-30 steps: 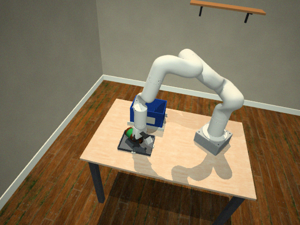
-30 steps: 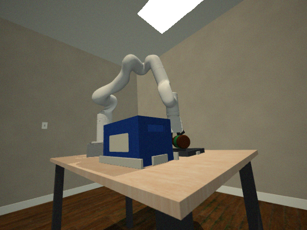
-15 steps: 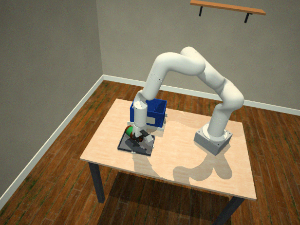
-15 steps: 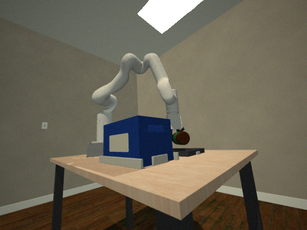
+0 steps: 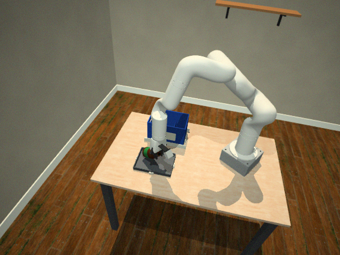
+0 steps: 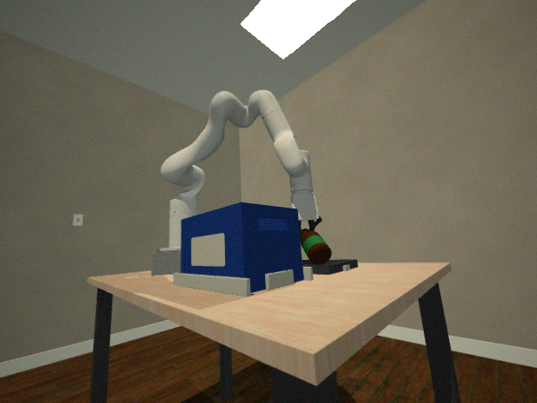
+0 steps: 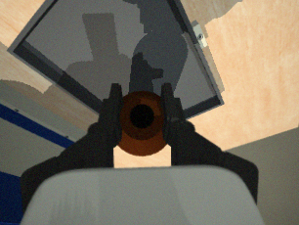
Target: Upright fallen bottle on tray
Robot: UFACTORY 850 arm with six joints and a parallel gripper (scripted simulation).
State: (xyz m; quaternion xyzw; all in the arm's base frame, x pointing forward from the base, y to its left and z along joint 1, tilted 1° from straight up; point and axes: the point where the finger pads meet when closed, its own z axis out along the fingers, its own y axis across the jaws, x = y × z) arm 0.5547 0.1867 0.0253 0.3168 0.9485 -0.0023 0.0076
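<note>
My hand is 4 cm short of the bottle, 3 cm to the left of it and 3 cm above it. From my hand the other things lie so: dark tray (11 cm below, 3 cm to the right, 2 cm ahead); blue crate (32 cm to the right, 4 cm below, 1 cm behind).
</note>
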